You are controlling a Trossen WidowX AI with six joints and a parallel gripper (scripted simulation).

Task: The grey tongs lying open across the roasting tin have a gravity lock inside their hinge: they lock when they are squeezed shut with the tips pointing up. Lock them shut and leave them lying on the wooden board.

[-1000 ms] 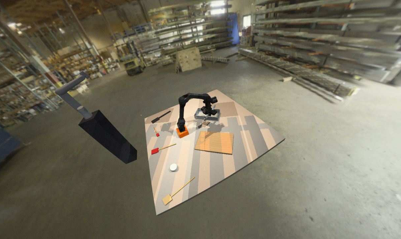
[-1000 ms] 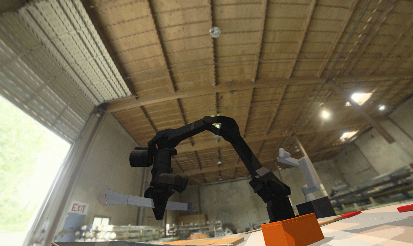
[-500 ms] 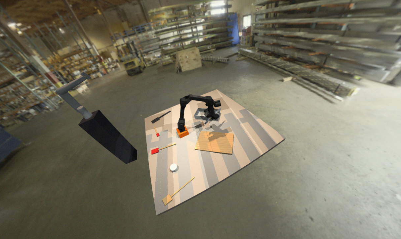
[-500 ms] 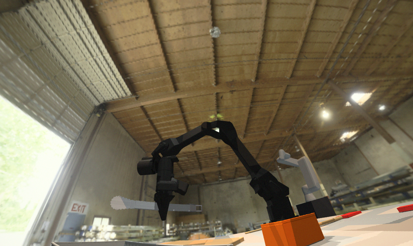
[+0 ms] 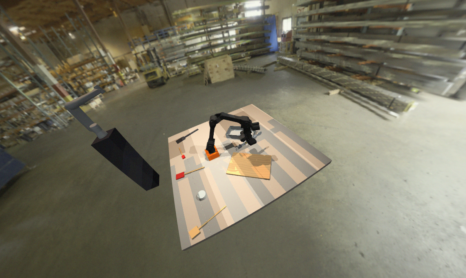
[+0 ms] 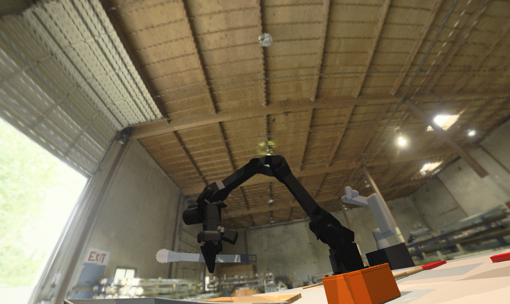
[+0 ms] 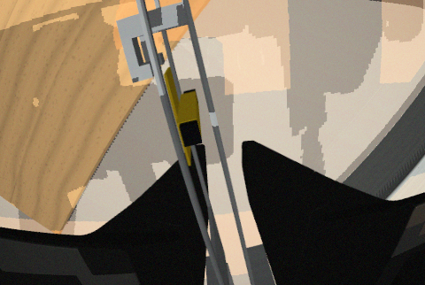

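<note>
My gripper tip is now 4 cm below the yellow piece, 3 cm past it and 1 cm to the left of it. From my gripper tip the other things lie so: roasting tin (28 cm to the left, 8 cm below, 4 cm ahead); wooden board (14 cm to the right, 10 cm below, 8 cm behind); white puck (53 cm behind, 22 cm to the right, 9 cm below).
</note>
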